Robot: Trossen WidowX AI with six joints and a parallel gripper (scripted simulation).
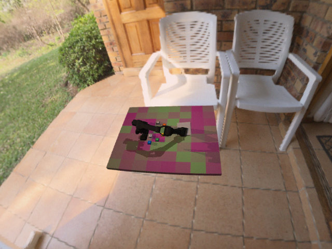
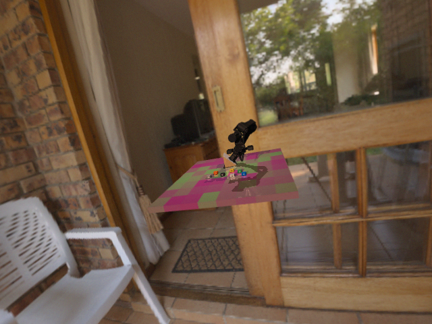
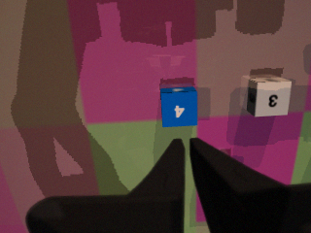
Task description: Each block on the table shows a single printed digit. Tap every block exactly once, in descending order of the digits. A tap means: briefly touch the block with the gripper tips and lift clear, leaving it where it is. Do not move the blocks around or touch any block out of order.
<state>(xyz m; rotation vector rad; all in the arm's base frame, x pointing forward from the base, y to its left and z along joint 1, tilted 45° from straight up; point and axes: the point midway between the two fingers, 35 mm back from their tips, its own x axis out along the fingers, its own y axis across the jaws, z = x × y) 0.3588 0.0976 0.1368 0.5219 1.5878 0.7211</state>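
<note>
Right now my gripper tip is 10 mm past the blue block, 10 mm to the left of it and 90 mm above it. The rest, counted from my gripper tip: yellow block marked 0: 130 mm behind, 120 mm to the right, 90 mm below; then green block marked 2: 80 mm behind, 50 mm to the right, 90 mm below; then white block marked 3: 90 mm to the right, 90 mm below.
</note>
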